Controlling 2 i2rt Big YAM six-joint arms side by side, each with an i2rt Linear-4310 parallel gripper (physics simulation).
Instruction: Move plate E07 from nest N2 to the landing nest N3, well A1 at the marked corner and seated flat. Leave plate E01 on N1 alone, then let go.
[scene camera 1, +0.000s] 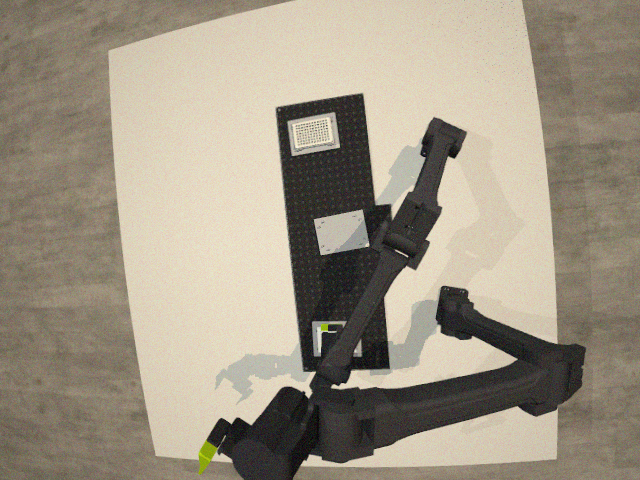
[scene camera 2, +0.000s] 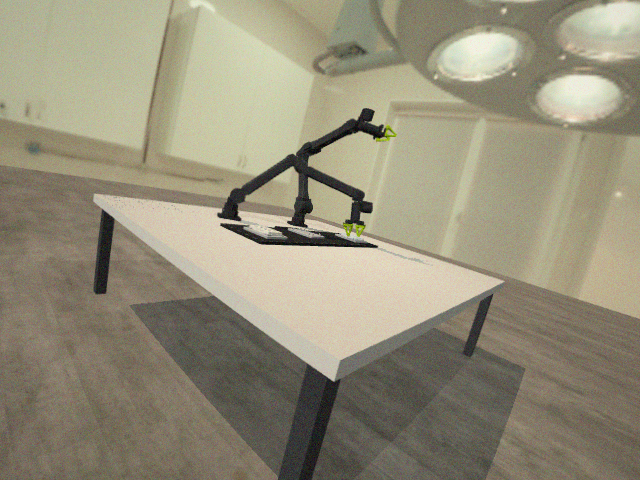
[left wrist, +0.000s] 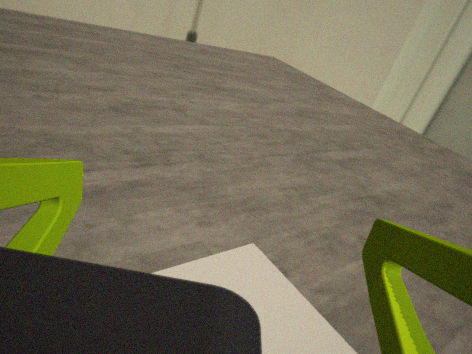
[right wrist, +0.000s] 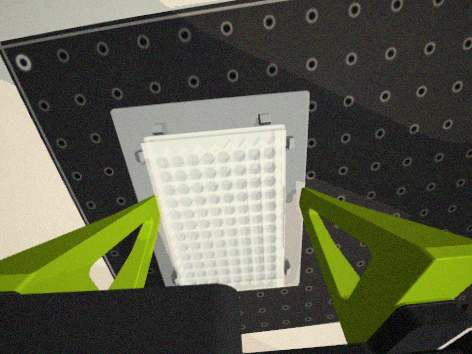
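Note:
A white well plate (right wrist: 220, 210) sits on a grey nest (right wrist: 297, 112) (scene camera 1: 315, 351) at the board's lower end in scene camera 1. My right gripper (right wrist: 230, 199) (scene camera 2: 354, 235) (scene camera 1: 330, 327) is open, pointing down, with a finger by each long side of that plate. A small gap shows at one finger. A second white plate (scene camera 1: 312, 132) (scene camera 2: 264, 230) sits on the nest at the board's other end. The middle nest (scene camera 1: 338, 235) is bare. No E or N labels are readable. My left gripper (scene camera 2: 387, 134) (left wrist: 229, 208) (scene camera 1: 206, 457) is open and empty, high above the table.
The three nests stand on a black perforated board (scene camera 1: 330, 186) (right wrist: 350, 80) on the white table (scene camera 1: 206, 206) (scene camera 2: 310, 289). In scene camera 1 the right arm's dark links cross over the board beside the middle nest and partly hide the lower one. The left arm spans the table's near edge.

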